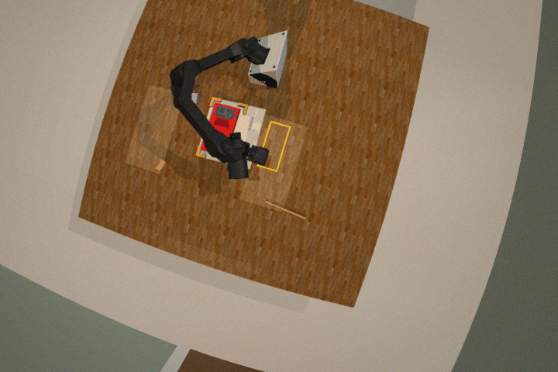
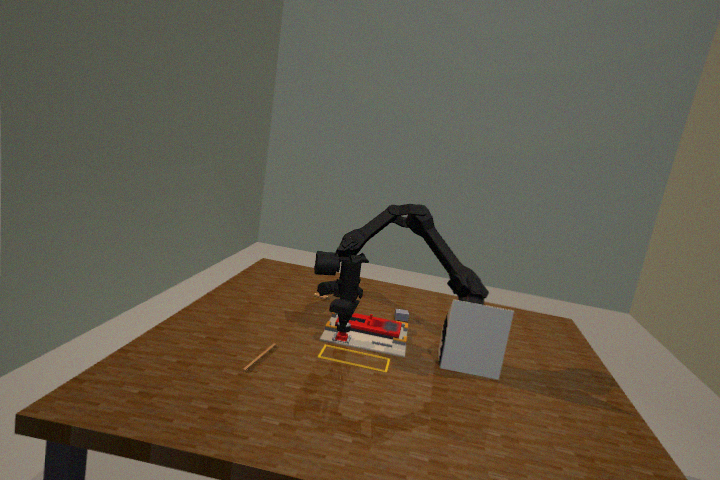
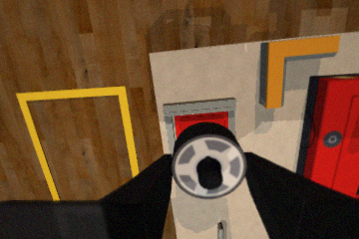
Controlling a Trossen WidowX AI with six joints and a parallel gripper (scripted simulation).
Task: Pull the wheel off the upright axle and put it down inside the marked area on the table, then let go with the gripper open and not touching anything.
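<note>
Now: the wheel right at my gripper tip. Round my gripper tip: thin wooden stick: 160 mm ahead, 230 mm to the left, 40 mm below; then small wooden block: 170 mm ahead, 320 mm to the right, 40 mm below; then small grey cube: 130 mm behind, 290 mm to the right, 30 mm below.
</note>
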